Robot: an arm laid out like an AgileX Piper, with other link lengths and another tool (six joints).
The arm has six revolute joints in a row. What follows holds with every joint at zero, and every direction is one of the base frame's. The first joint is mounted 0.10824 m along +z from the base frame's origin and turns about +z. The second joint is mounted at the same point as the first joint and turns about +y. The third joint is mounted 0.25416 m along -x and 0.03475 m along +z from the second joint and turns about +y. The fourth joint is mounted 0.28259 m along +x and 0.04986 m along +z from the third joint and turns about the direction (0.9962, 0, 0.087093). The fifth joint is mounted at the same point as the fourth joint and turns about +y. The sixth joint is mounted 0.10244 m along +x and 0.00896 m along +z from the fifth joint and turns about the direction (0.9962, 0, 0.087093). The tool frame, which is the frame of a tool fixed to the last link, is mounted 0.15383 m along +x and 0.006 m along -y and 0.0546 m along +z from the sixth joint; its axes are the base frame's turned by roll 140.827, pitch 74.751 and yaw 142.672 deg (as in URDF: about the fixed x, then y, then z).
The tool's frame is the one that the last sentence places.
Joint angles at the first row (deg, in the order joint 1, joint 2, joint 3, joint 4, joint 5, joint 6):
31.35 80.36 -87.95 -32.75 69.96 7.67
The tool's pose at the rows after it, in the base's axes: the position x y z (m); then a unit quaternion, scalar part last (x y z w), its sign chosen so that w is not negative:
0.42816, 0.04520, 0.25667, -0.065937, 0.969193, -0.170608, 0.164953
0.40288, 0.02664, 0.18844, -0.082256, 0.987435, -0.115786, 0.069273
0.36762, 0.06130, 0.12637, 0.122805, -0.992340, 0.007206, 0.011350
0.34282, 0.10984, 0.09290, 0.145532, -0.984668, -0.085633, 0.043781
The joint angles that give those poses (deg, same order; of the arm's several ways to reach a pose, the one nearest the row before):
22.00 77.45 -81.41 -28.57 69.96 4.25
12.63 76.61 -74.65 -15.23 69.96 -6.30
7.92 76.84 -67.40 1.10 69.96 -16.12
8.33 76.94 -60.75 13.01 67.26 -20.36

